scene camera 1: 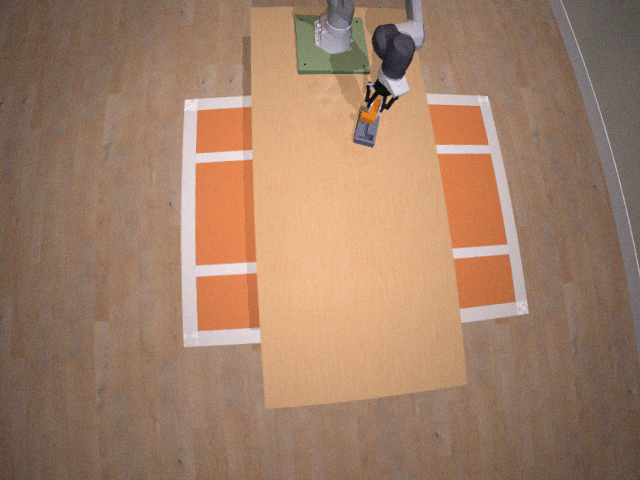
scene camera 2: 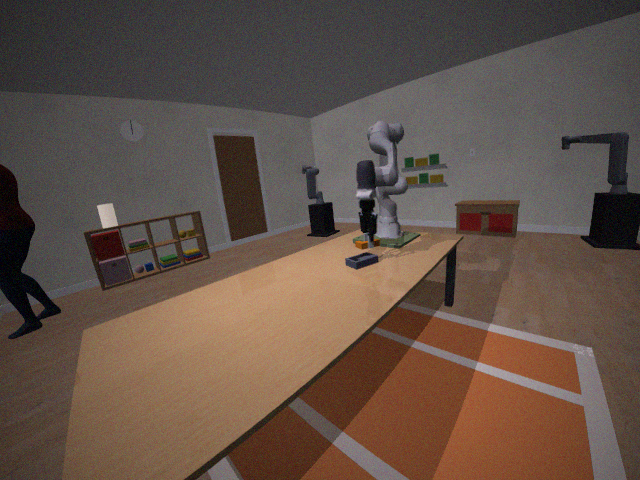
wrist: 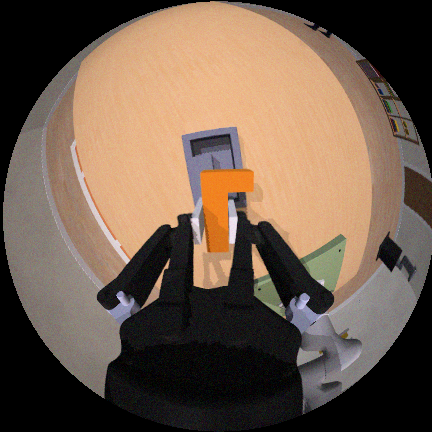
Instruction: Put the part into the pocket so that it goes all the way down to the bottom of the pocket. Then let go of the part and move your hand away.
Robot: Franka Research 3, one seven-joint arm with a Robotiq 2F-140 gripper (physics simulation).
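The part, an orange L-shaped block (scene camera 1: 370,114) (scene camera 2: 360,245) (wrist: 215,200), is held up off the table; its short arm points right in the wrist view. My gripper (scene camera 1: 376,105) (scene camera 2: 369,242) (wrist: 216,206) is shut on the long arm, with a pale pad on each side. The blue-grey block with the pocket (scene camera 1: 360,135) (scene camera 2: 356,264) (wrist: 210,135) lies on the table. The part hangs above its robot-side end, with a visible height gap in the second scene view. In the wrist view the part hides some of the pocket; the pocket's far end shows dark and recessed.
The long wooden table (scene camera 1: 351,258) (scene camera 2: 232,330) (wrist: 150,85) carries the green base plate (scene camera 1: 307,56) (scene camera 2: 410,238) (wrist: 330,255) under the arm's base, behind the pocket block. Shelves (scene camera 2: 200,227) and other robot arms (scene camera 2: 617,155) stand away from the table.
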